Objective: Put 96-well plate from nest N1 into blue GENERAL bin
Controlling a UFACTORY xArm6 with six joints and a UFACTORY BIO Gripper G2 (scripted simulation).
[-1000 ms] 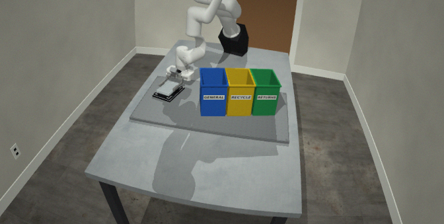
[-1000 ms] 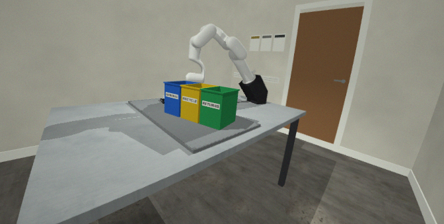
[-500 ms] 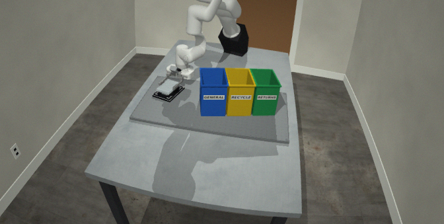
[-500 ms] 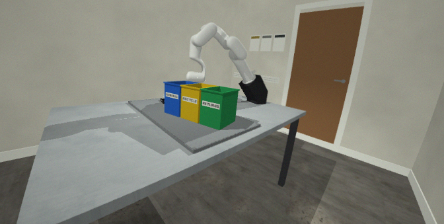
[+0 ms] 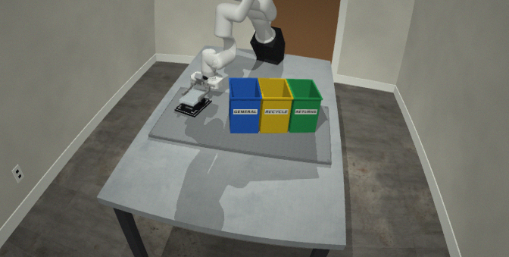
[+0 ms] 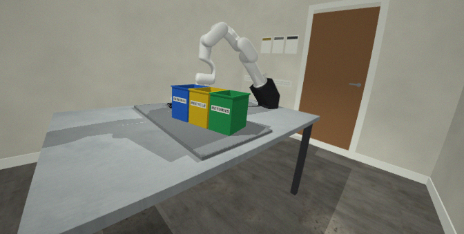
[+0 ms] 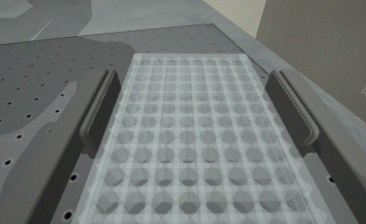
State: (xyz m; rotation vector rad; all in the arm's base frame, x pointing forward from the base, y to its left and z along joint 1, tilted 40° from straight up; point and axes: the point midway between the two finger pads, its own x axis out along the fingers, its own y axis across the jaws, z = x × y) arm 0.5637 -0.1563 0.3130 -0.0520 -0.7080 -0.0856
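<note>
Now: hand 60 mm above the black plate nest N1. The rest, counted from my hand: yellow recycle bin: 10 mm behind, 390 mm to the left, 30 mm above; clear 96-well plate: 10 mm below; blue general bin: 40 mm ahead, 270 mm to the left, 30 mm above.
</note>
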